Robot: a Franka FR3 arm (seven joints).
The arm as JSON. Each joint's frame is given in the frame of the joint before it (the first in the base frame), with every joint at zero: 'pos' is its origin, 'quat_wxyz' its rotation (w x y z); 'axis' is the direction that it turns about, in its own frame. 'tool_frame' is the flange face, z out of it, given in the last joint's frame.
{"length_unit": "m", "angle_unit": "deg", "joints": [
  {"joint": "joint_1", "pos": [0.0, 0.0, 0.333], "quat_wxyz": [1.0, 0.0, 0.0, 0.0], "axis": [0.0, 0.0, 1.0]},
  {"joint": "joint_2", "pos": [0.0, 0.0, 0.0], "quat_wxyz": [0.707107, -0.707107, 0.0, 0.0], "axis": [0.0, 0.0, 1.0]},
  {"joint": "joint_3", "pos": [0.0, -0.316, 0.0], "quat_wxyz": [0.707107, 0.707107, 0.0, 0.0], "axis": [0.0, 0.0, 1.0]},
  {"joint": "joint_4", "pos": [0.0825, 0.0, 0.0], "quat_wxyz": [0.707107, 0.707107, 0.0, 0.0], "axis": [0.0, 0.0, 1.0]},
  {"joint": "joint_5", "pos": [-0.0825, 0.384, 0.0], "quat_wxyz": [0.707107, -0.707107, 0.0, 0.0], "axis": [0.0, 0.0, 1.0]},
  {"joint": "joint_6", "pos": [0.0, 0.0, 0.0], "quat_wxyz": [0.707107, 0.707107, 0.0, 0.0], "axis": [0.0, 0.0, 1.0]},
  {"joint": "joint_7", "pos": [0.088, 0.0, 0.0], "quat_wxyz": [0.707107, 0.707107, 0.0, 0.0], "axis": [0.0, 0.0, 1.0]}
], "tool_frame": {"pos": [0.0, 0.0, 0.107], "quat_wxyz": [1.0, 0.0, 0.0, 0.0]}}
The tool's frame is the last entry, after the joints.
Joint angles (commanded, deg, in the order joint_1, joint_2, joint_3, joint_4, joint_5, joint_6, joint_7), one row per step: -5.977, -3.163, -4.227, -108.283, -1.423, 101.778, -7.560; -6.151, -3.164, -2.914, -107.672, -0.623, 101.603, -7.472; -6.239, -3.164, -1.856, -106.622, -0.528, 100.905, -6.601; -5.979, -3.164, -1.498, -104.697, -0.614, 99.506, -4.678; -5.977, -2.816, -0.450, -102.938, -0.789, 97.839, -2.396; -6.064, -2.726, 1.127, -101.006, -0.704, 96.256, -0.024; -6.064, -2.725, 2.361, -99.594, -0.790, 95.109, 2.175; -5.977, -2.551, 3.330, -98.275, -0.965, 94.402, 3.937; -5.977, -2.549, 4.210, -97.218, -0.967, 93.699, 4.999
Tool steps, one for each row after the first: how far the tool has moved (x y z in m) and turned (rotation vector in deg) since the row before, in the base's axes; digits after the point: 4 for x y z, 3 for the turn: 0.0031, 0.0118, 0.0048, 0.612, -0.552, 0.840; 0.0023, 0.0092, 0.0077, -0.063, -0.356, 0.068; 0.0019, 0.0055, 0.0140, -0.255, -0.512, -1.300; 0.0024, 0.0096, 0.0089, -0.292, 0.267, -1.219; 0.0018, 0.0144, 0.0129, -0.113, -0.280, -0.916; 0.0007, 0.0118, 0.0100, -0.240, -0.277, -0.968; 0.0016, 0.0098, 0.0082, -0.284, -0.452, -0.696; 0.0002, 0.0085, 0.0077, -0.078, -0.368, -0.193
